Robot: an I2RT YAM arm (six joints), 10 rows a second.
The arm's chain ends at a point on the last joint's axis. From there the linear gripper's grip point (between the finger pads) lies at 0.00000 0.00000 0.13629 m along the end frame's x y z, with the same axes.
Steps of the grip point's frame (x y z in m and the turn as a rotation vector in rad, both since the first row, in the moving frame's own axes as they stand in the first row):
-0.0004, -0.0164, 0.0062, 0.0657, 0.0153, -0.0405
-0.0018, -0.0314, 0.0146, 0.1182, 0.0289, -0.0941
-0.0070, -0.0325, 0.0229, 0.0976, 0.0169, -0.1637
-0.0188, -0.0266, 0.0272, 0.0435, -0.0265, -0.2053
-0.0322, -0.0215, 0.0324, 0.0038, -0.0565, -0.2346
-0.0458, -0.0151, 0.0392, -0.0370, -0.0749, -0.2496
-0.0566, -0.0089, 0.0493, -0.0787, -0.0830, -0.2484
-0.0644, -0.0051, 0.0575, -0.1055, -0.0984, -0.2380
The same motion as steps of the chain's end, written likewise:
-0.0023, -0.0074, 0.0065, 0.0657, 0.0153, -0.0405
-0.0050, -0.0152, 0.0156, 0.1182, 0.0289, -0.0941
-0.0082, -0.0191, 0.0236, 0.0976, 0.0169, -0.1637
-0.0146, -0.0211, 0.0274, 0.0435, -0.0265, -0.2053
-0.0245, -0.0219, 0.0326, 0.0038, -0.0565, -0.2346
-0.0363, -0.0214, 0.0397, -0.0370, -0.0749, -0.2496
-0.0468, -0.0209, 0.0502, -0.0787, -0.0830, -0.2484
-0.0529, -0.0209, 0.0589, -0.1055, -0.0984, -0.2380

